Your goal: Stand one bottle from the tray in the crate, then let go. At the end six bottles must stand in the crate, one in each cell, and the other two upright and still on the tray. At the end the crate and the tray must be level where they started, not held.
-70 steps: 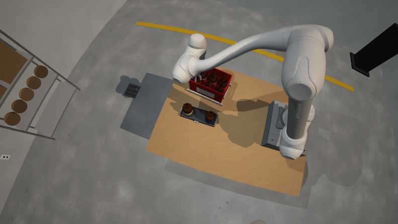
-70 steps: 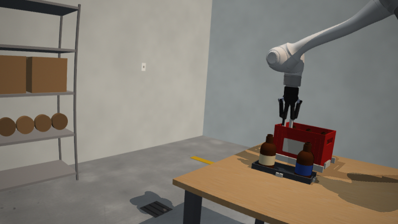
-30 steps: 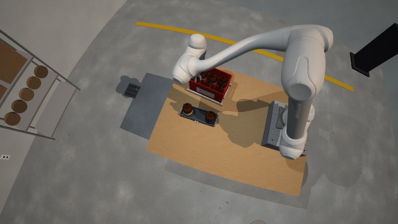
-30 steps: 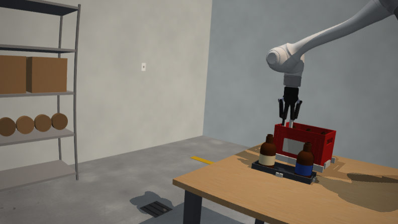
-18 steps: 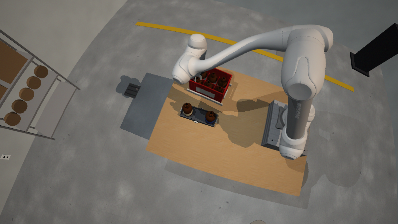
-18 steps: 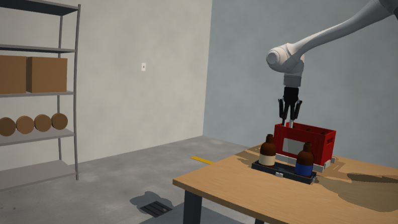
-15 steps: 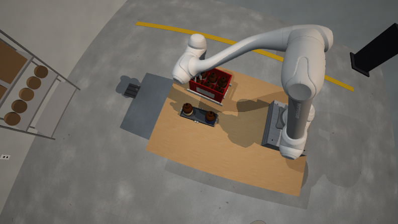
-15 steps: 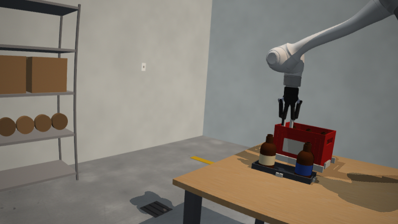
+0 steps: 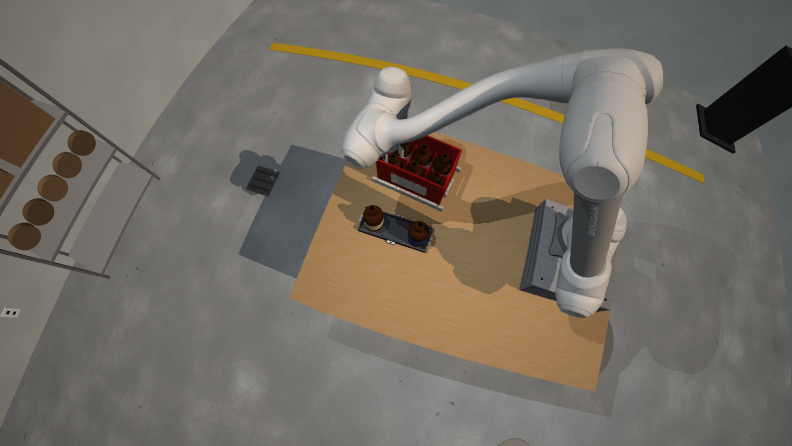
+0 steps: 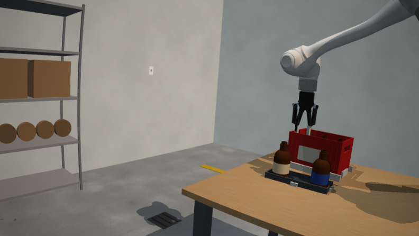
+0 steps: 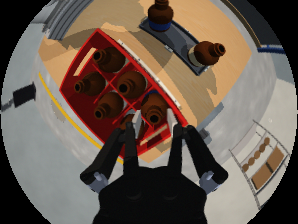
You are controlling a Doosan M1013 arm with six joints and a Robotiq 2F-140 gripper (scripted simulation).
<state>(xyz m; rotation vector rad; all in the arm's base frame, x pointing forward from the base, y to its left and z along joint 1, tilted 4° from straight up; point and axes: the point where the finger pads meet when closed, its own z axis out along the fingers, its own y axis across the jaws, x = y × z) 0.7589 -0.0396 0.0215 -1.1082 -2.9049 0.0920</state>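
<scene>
Right now my hand is 90 mm above the glass bottle. From my hand the other things lie so: dark tray 220 mm to the left, 160 mm below, 100 mm behind; then red crate 90 mm below, 90 mm behind, 40 mm to the right.
</scene>
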